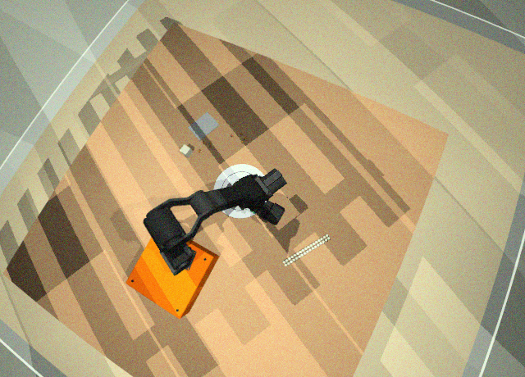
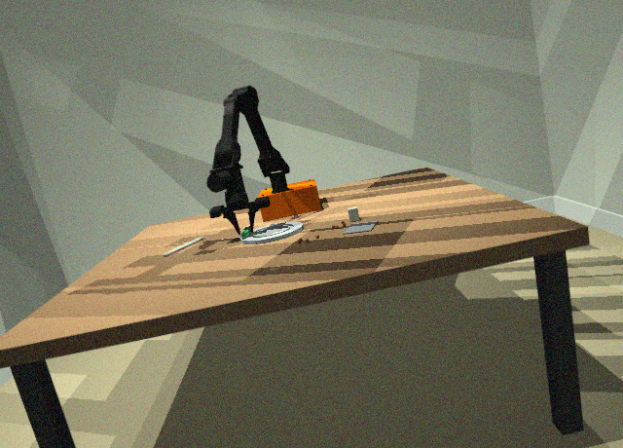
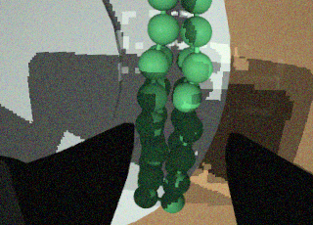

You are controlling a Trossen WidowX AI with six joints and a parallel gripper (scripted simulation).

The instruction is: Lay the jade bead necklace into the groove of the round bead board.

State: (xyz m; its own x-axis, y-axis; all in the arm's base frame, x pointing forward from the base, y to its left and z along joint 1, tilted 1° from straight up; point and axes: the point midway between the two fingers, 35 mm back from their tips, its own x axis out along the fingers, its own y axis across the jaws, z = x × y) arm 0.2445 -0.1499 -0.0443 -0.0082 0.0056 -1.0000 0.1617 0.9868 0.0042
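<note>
The round bead board lies 80 mm to the left of my gripper tip, 30 mm ahead of it and 10 mm below it. Also, from my gripper tip: grey flat plate 320 mm to the left, 220 mm ahead, 10 mm below; then small white cube 330 mm to the left, 100 mm ahead.
</note>
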